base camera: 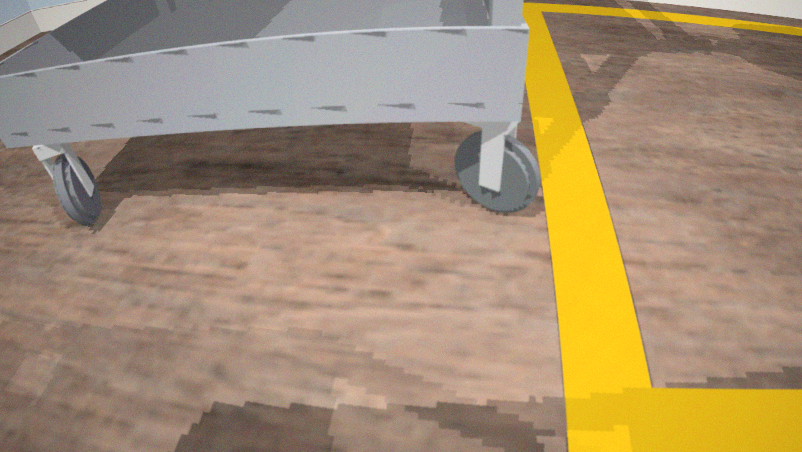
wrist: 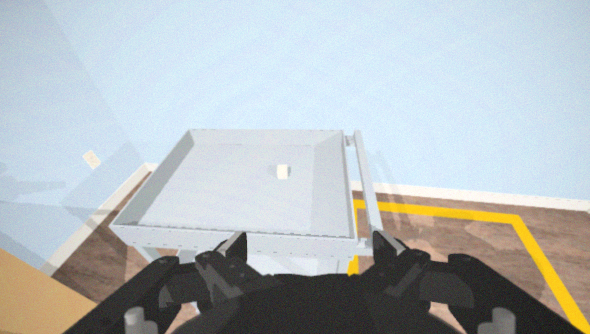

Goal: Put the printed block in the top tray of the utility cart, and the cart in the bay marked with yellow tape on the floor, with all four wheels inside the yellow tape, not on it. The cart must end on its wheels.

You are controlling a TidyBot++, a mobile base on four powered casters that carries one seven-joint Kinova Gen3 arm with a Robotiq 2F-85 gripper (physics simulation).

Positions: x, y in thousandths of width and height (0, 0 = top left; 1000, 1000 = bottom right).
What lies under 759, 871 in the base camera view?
A yellow floor tape.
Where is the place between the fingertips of my gripper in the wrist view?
At 525, 735
